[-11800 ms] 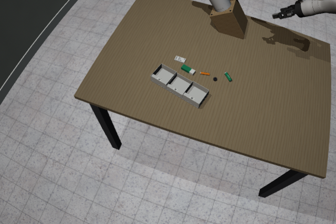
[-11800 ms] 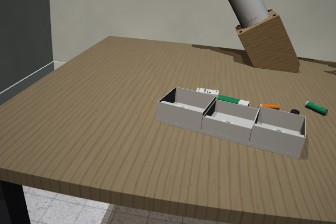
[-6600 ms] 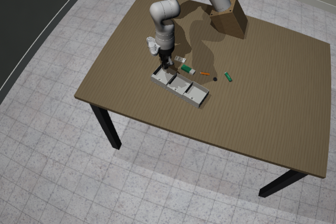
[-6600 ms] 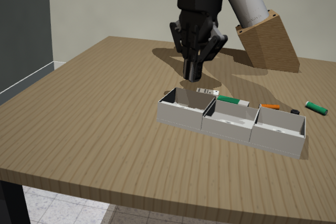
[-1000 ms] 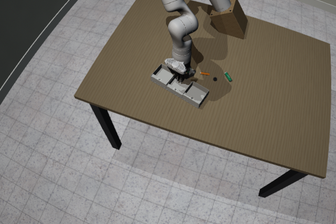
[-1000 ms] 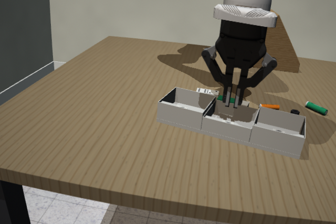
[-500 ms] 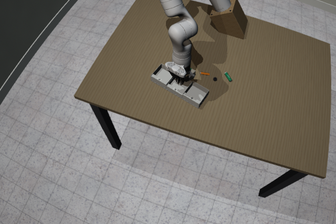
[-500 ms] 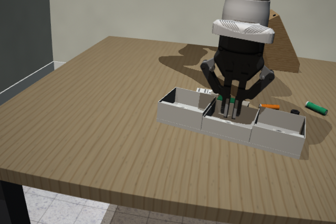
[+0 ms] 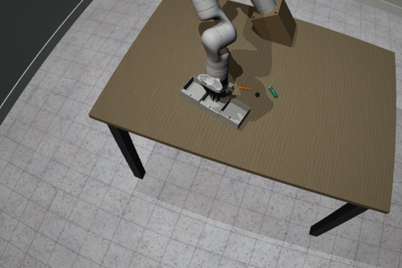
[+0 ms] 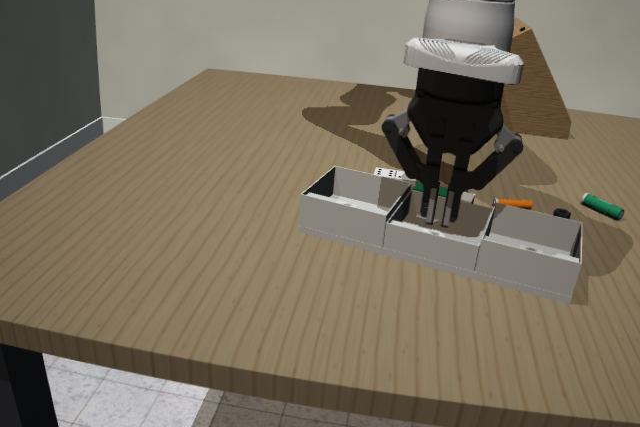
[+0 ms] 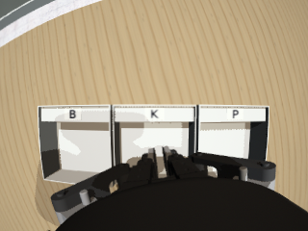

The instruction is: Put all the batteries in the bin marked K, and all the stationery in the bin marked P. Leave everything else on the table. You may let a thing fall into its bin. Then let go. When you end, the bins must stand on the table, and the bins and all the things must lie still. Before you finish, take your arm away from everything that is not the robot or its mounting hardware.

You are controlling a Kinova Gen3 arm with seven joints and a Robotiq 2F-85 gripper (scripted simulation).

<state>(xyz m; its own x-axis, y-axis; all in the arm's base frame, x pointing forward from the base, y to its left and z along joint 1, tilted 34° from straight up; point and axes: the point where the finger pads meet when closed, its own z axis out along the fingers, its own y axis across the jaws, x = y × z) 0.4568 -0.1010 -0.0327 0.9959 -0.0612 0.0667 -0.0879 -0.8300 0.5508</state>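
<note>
My hand is 2 cm short of the three joined grey bins and 2 cm above it. Also, from my hand: eraser: 9 cm behind, 1 cm to the left, 3 cm below; white domino: 13 cm behind, 5 cm to the right, 3 cm below; orange battery: 10 cm behind, 9 cm to the left, 3 cm below.
</note>
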